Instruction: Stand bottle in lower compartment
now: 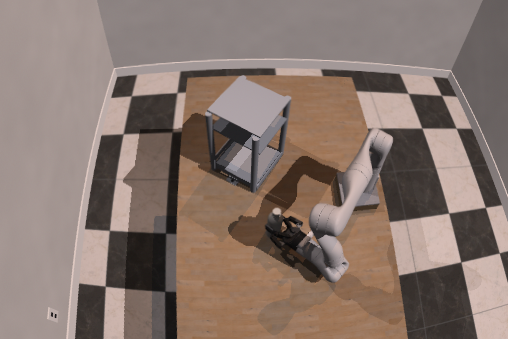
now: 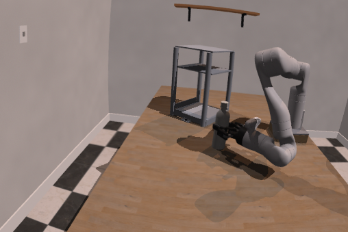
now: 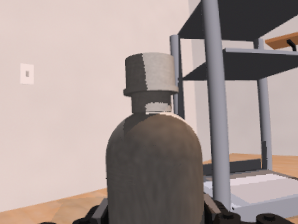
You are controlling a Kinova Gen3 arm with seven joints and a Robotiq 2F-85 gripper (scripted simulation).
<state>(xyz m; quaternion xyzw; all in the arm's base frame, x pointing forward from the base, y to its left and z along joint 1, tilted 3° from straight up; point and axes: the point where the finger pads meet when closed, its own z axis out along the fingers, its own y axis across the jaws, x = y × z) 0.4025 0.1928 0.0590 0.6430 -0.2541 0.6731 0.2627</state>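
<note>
Now: hand 100 mm short of the shelving unit, 340 mm to the left of it and 90 mm below it. Also, from my hand: white bottle 30 mm above.
</note>
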